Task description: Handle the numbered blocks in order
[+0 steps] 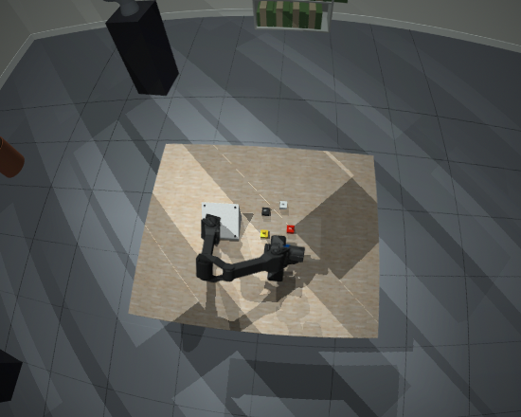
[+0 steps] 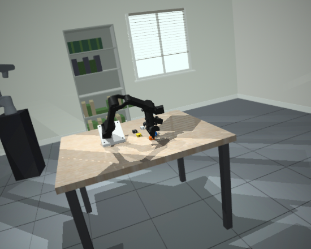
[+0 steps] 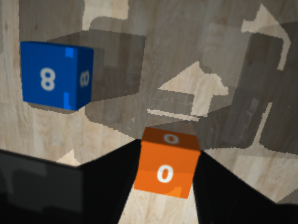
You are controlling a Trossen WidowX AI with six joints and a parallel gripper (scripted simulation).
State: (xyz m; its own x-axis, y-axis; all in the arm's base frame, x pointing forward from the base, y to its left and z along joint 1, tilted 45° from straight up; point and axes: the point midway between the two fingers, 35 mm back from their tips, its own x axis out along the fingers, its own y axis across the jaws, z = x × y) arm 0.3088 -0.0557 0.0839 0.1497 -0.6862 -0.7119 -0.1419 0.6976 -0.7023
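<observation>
Now: the black block 22 cm to the left of my gripper tip and 10 cm behind it. From my gripper tip the other things lie so: orange block: 1 cm behind; yellow block: 12 cm to the left, 8 cm behind; blue block: 7 cm to the left, 2 cm ahead.
</observation>
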